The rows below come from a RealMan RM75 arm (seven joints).
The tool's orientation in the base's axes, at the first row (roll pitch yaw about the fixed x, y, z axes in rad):
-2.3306 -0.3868 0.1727
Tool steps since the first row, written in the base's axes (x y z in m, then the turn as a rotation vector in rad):
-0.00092 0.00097 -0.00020 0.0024 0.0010 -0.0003
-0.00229 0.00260 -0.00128 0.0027 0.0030 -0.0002
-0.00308 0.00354 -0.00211 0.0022 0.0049 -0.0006
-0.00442 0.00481 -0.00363 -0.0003 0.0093 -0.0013
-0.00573 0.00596 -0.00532 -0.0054 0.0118 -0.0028
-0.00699 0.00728 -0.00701 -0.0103 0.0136 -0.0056
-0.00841 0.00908 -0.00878 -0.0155 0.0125 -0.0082
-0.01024 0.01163 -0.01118 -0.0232 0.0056 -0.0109
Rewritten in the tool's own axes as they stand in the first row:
-0.00076 -0.00084 0.00074 0.0022 0.0005 0.0013
-0.00216 -0.00167 0.00249 0.0029 -0.0007 0.0028
-0.00304 -0.00201 0.00363 0.0026 -0.0018 0.0044
-0.00464 -0.00231 0.00538 0.0007 -0.0051 0.0078
-0.00629 -0.00241 0.00716 -0.0041 -0.0077 0.0100
-0.00786 -0.00260 0.00908 -0.0093 -0.0088 0.0125
-0.00954 -0.00310 0.01139 -0.0152 -0.0084 0.0127
-0.01171 -0.00381 0.01461 -0.0244 -0.0052 0.0082

